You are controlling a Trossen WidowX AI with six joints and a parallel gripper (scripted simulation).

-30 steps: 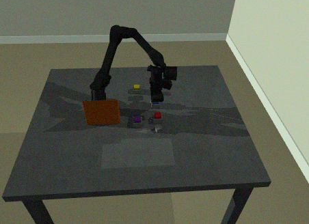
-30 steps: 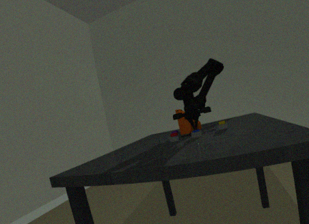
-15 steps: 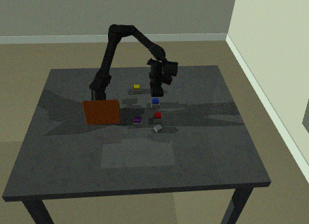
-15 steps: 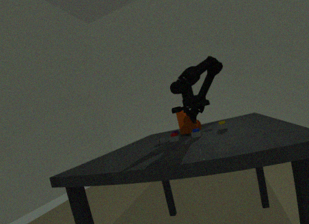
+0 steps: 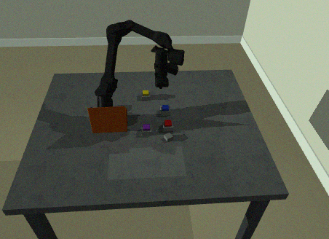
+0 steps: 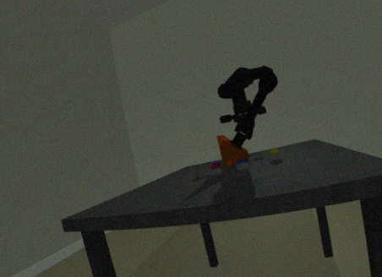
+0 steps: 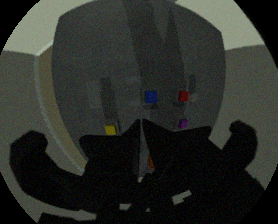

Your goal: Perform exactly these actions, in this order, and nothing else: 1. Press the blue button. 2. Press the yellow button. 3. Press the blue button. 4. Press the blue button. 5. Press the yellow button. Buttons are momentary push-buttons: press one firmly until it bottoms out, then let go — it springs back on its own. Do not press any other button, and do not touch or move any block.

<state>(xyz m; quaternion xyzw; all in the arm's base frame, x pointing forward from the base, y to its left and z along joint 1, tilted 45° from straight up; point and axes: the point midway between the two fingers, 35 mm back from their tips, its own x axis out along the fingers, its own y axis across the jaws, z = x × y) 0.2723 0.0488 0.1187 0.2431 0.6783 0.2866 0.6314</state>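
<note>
The yellow button is 8 cm behind my gripper tip, 8 cm to the left of it and 9 cm below it. The rest, counted from my gripper tip: red button (4 cm ahead, 15 cm to the right, 9 cm below); then purple button (7 cm behind, 18 cm to the right, 9 cm below); then blue button (3 cm ahead, 4 cm to the right, 9 cm below).
</note>
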